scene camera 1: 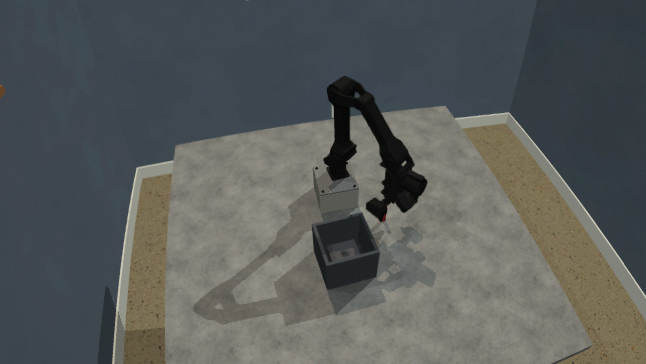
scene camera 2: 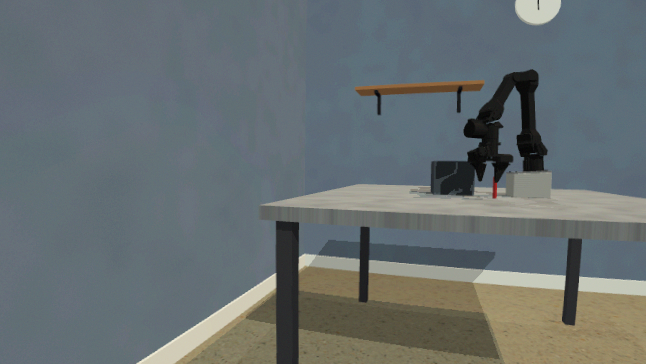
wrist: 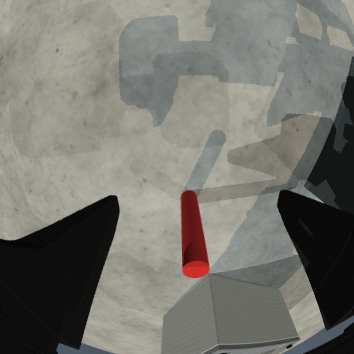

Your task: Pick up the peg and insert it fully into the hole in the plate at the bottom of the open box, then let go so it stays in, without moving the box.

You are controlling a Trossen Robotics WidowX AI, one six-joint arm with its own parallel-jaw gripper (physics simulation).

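Frame: origin at the arm's base, x ahead, y left, z up, level; metres.
Seen in the pictures: gripper, fingertip midpoint: (scene camera 1: 390, 214) (scene camera 2: 487, 182) (wrist: 201, 201); arm's base, link origin: (scene camera 1: 337, 172) (scene camera 2: 534, 171).
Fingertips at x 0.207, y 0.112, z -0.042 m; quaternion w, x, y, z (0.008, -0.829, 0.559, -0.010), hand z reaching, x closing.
Observation:
Offsets run from my fingertips to a thing's top centre. "spot": to the spot under its first point. Level surfaces: height alone.
The red peg @[0.007 m right, 0.028 m back, 0.021 m up] (scene camera 1: 384, 218) (scene camera 2: 495, 190) (wrist: 194, 235) stands upright on the table, its upper part hidden by the gripper in both scene views. My gripper (scene camera 2: 489, 180) (wrist: 201, 201) points down, open and empty, with its fingertips low around the peg's upper part. In the wrist view the peg shows between the two spread fingers, apart from both. The dark open box @[0.197 m right, 0.098 m ahead, 0.079 m up] (scene camera 1: 352, 272) (scene camera 2: 452, 178) (wrist: 336, 172) stands beside the gripper and peg. Inside it, the plate @[0.197 m right, 0.098 m ahead, 0.002 m up] (scene camera 1: 335, 255) with its small dark hole @[spot: 0.191 m right, 0.091 m ahead, 0.014 m down] (scene camera 1: 345, 253) shows in scene camera 1.
The arm's light grey base block (scene camera 1: 339, 201) (scene camera 2: 529, 185) (wrist: 255, 315) stands close to the peg and the box. The box walls rise above the grey table @[0.059 m down] (scene camera 1: 240, 200) (scene camera 2: 350, 202). A wooden shelf (scene camera 2: 420, 88) hangs on the wall behind.

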